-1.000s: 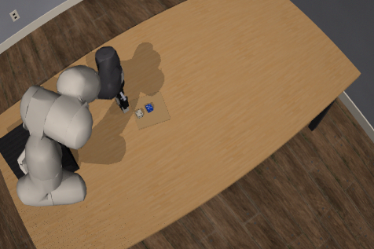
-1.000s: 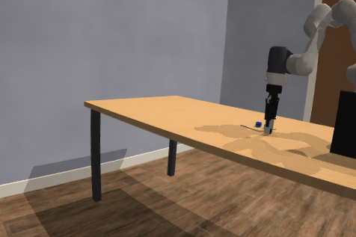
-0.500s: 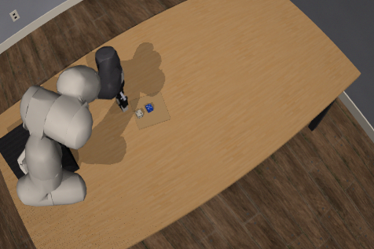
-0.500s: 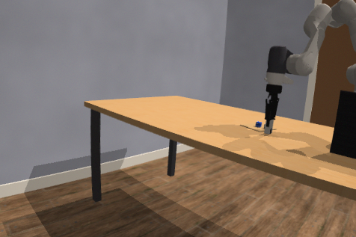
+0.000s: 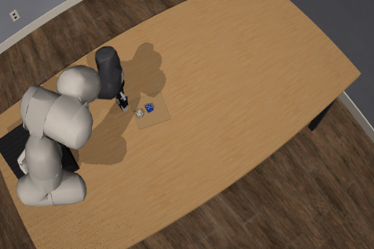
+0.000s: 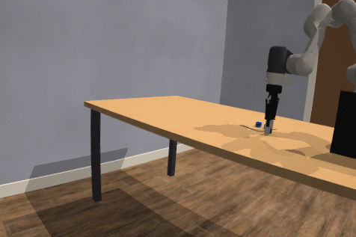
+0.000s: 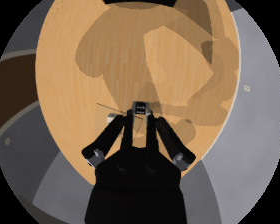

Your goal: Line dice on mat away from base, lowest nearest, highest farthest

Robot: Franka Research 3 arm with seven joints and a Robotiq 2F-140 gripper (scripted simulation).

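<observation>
The blue die lies 8 cm ahead of my hand, 8 cm to the right of it and 2 cm below it. From my hand the other things lie so: white die 3 cm ahead, 8 cm to the right, 2 cm below; thin tan mat 8 cm ahead, 8 cm to the right, 3 cm below; black die 2 cm below.
</observation>
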